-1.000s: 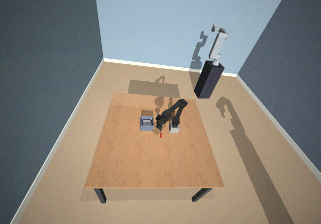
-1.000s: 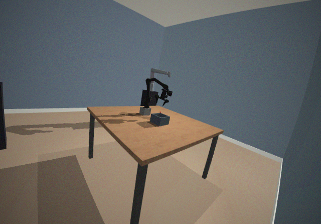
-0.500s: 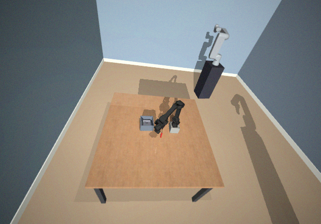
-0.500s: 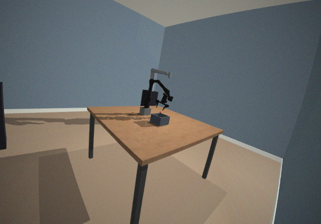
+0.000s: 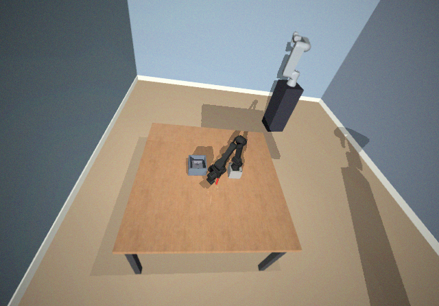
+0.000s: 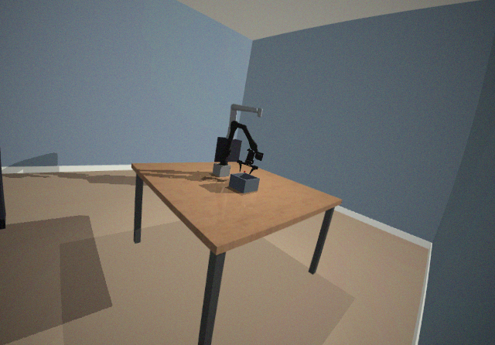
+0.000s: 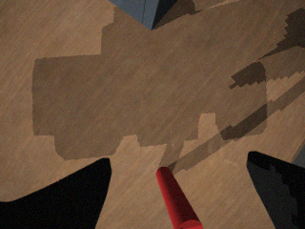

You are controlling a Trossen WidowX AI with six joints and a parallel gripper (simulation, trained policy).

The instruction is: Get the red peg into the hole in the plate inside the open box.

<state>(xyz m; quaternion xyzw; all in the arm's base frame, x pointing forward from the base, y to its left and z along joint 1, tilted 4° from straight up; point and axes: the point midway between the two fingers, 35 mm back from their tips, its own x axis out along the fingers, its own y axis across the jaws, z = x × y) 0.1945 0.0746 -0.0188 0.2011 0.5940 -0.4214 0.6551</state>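
The red peg is 20 mm behind my gripper tip, 20 mm to the left of it and 20 mm below it. From my gripper tip the other things lie so: light grey plate: 130 mm ahead, 160 mm to the right, 10 mm below; grey-blue box: 130 mm ahead, 160 mm to the right, 30 mm below.
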